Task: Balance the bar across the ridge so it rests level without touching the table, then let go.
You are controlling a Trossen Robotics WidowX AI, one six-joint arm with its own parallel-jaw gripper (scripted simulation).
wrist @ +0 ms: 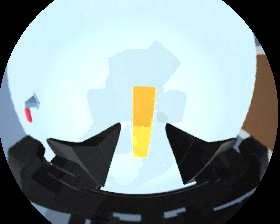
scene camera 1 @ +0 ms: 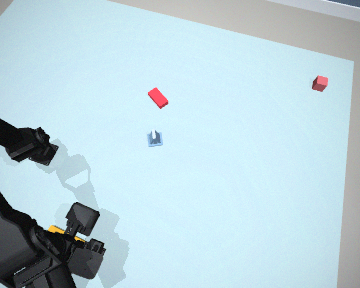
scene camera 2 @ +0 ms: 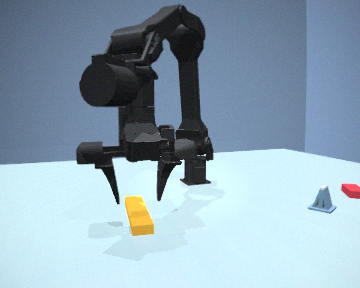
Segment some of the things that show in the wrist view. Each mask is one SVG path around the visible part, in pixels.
My gripper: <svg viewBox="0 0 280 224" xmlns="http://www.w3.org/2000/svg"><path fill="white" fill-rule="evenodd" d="M6 159L12 176L30 202L56 212L79 214L91 219L90 224L224 224L251 197L251 189L259 186L269 166L269 151L254 136L242 139L237 146L240 152L232 148L237 143L235 137L205 142L165 123L167 142L182 184L197 184L155 194L95 188L105 187L120 138L120 122L82 142L47 137L46 143L55 153L49 162L44 156L45 144L42 146L39 139L29 134L12 144ZM112 213L140 214L140 221L120 221L120 217ZM186 209L186 211L177 212L176 217L165 218L164 216L165 212L176 211L176 209L180 208ZM250 193L250 196L246 196L245 199L242 198L241 202L216 209L216 211L212 209L224 206L225 203L231 201L234 202L235 198Z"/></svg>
An orange bar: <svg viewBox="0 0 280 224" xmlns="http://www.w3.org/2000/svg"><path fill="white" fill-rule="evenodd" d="M132 87L134 157L147 157L156 88Z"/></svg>
